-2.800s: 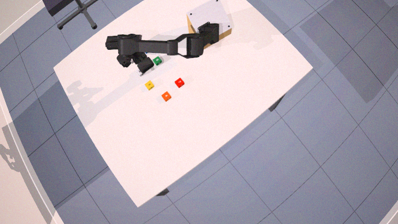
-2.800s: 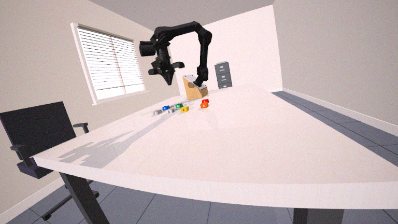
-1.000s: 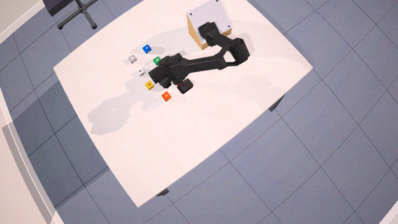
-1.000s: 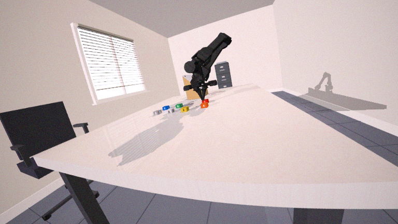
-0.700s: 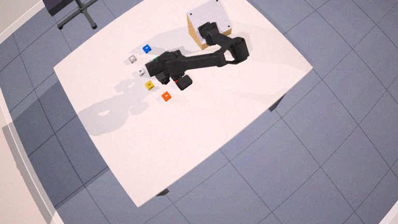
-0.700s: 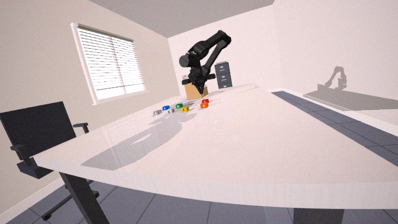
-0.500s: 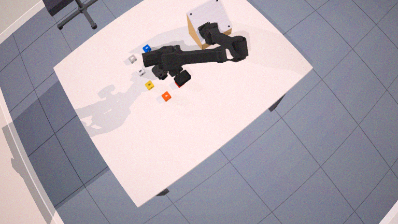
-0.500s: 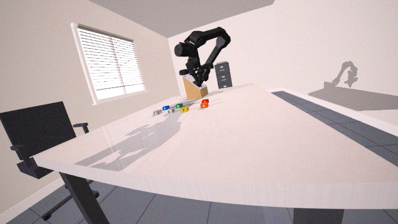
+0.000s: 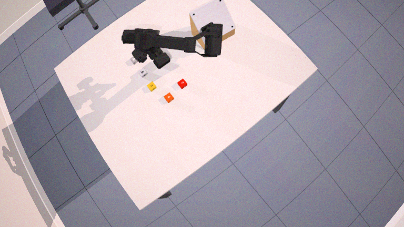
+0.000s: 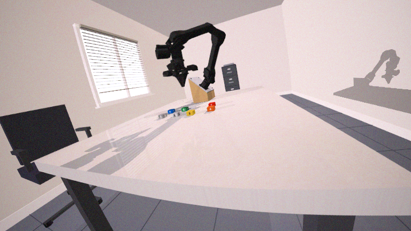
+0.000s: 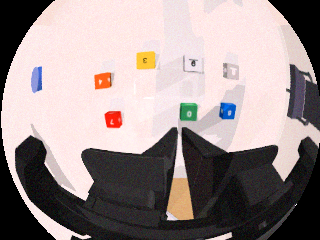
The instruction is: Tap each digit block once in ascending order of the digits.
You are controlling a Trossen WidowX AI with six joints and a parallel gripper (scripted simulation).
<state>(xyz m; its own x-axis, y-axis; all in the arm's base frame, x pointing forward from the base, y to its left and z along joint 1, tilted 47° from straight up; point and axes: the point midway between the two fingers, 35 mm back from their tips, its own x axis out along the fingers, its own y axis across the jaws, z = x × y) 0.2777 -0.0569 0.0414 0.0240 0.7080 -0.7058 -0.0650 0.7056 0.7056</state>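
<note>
The blue block is 10 mm behind my gripper tip, 130 mm to the right of it and 130 mm below it. Round my gripper tip: white block (80 mm ahead, 30 mm to the right, 130 mm below); then yellow block (80 mm ahead, 50 mm to the left, 130 mm below); then green block (20 mm behind, 30 mm to the right, 130 mm below).
</note>
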